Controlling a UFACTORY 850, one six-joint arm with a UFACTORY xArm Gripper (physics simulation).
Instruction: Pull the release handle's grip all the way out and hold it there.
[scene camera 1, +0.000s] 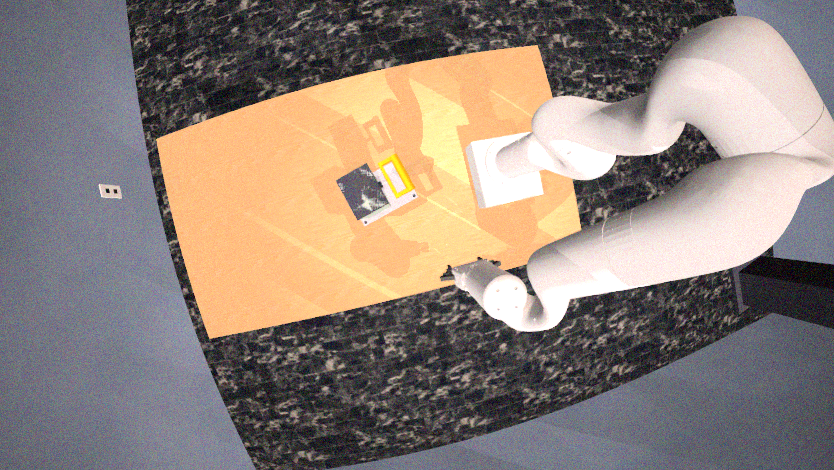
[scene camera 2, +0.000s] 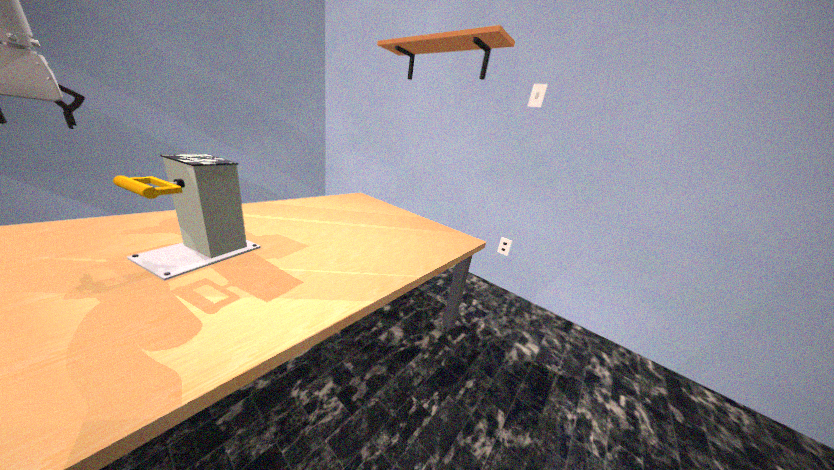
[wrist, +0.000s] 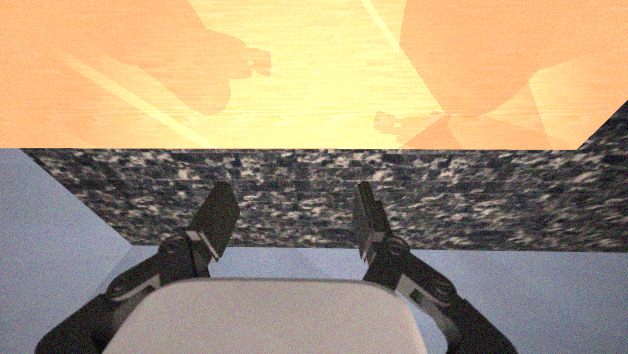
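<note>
The release handle's yellow rectangular grip sticks out level from the side of an upright grey-green housing with a dark patterned top. A short dark piece shows where the grip meets the housing. The housing stands on a light base plate. My gripper is open and empty, well apart from the grip. It hangs high, near the table's lower edge in scene camera 1. The release handle does not show in the wrist view.
The handle unit stands on the wooden table. The robot's white base block is right of it in scene camera 1. My upper arm and forearm span the right side. A wall shelf is high up.
</note>
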